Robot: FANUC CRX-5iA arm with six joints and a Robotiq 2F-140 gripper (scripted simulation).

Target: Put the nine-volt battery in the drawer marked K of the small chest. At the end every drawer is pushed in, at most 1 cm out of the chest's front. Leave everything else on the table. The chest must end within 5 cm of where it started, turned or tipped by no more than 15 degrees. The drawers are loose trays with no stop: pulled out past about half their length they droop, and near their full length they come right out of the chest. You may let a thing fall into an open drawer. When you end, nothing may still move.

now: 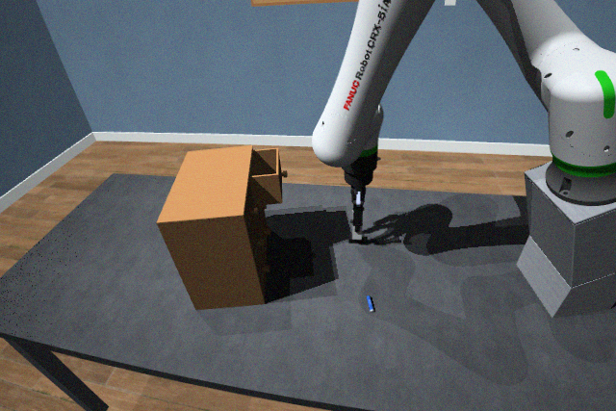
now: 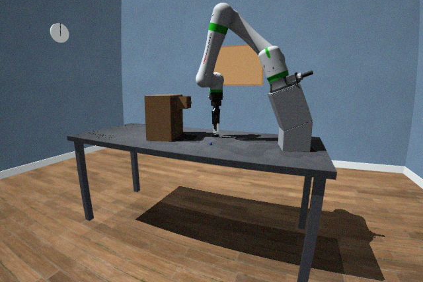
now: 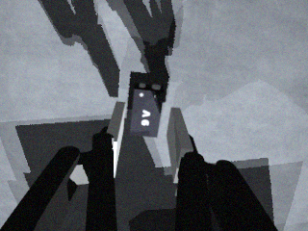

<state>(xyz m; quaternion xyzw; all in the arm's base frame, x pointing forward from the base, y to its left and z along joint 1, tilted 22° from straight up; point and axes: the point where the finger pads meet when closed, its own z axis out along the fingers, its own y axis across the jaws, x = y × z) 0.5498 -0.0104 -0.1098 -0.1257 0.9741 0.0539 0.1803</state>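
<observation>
Right now my hand is 1 cm past the nine-volt battery and 5 cm above it. From my hand the other things lie so: blue cylinder 10 cm behind, 21 cm to the left, 6 cm below; then drawer marked K 26 cm ahead, 11 cm to the left, 17 cm above.
</observation>
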